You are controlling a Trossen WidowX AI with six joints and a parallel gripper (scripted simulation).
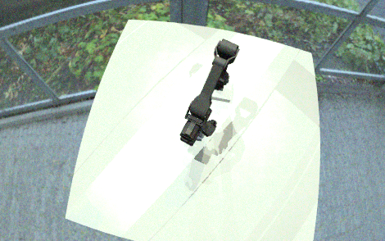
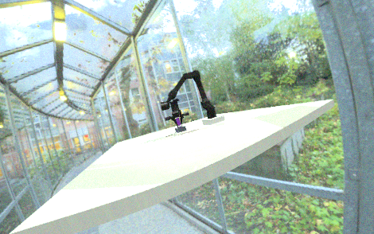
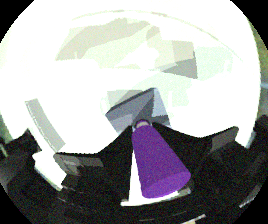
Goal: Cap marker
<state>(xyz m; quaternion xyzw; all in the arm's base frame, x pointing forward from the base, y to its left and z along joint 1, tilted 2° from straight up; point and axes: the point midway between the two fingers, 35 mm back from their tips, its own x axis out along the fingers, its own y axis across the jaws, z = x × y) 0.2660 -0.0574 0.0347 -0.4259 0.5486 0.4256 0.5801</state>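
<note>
The holder block lies 20 mm below my gripper tip. From my gripper tip the other things lie so: purple cap 50 mm above.
</note>
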